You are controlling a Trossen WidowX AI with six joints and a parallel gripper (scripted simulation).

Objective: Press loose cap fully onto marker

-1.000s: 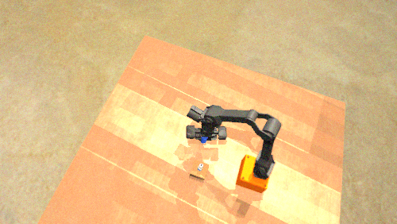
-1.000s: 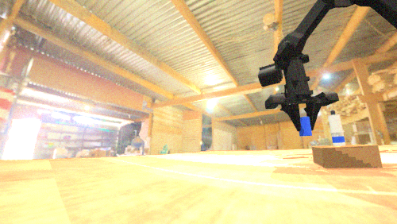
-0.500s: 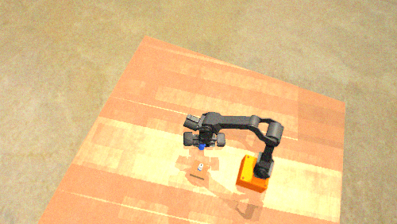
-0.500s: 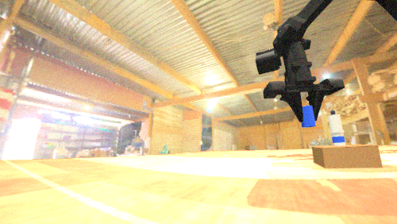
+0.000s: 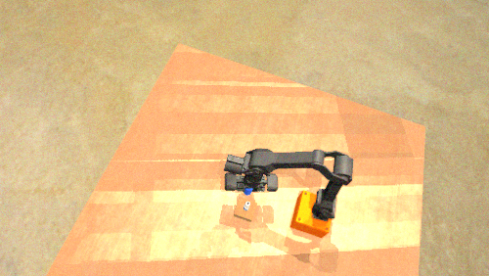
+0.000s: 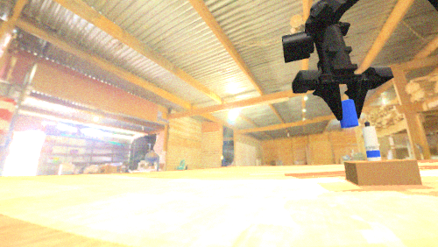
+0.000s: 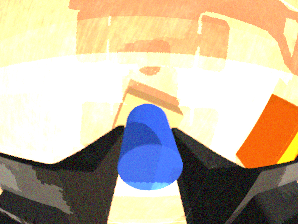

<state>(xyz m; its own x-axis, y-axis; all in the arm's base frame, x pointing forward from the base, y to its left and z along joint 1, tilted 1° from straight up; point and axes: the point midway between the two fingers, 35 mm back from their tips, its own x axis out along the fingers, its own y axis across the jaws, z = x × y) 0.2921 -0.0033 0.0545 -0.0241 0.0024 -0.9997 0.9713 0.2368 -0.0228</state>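
The brown holder block lies 1 cm behind my gripper tip, 4 cm to the left of it and 9 cm below it. From my gripper tip the other things lie so: blue cap (1 cm above).
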